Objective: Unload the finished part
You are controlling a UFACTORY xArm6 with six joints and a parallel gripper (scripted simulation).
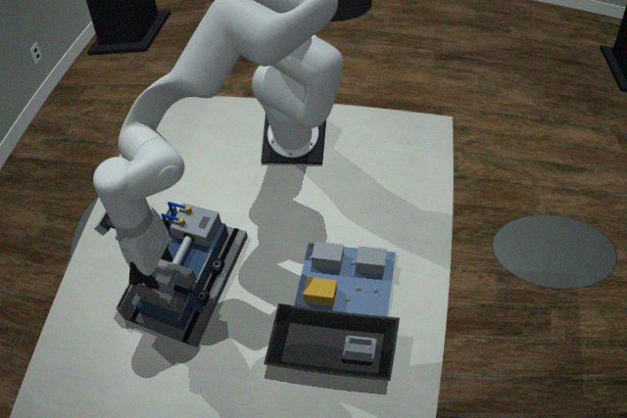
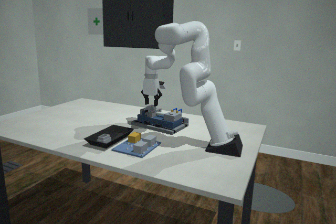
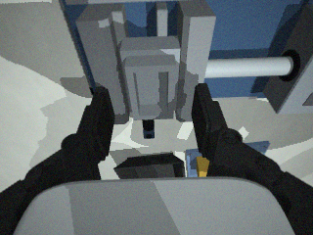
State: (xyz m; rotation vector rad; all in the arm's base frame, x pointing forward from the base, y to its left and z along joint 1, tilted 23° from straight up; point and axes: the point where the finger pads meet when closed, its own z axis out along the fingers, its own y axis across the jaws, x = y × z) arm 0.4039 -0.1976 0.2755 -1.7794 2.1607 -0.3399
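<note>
The silver rod is 8 cm behind my hand, 6 cm below it and 2 cm to the left of it. From my hand the other things lie so: grey actuator: 16 cm behind, 6 cm below, 3 cm to the left; then blue fixture plate: 36 cm to the left, 13 cm below, 9 cm behind; then yellow block: 31 cm to the left, 11 cm below, 5 cm behind.
</note>
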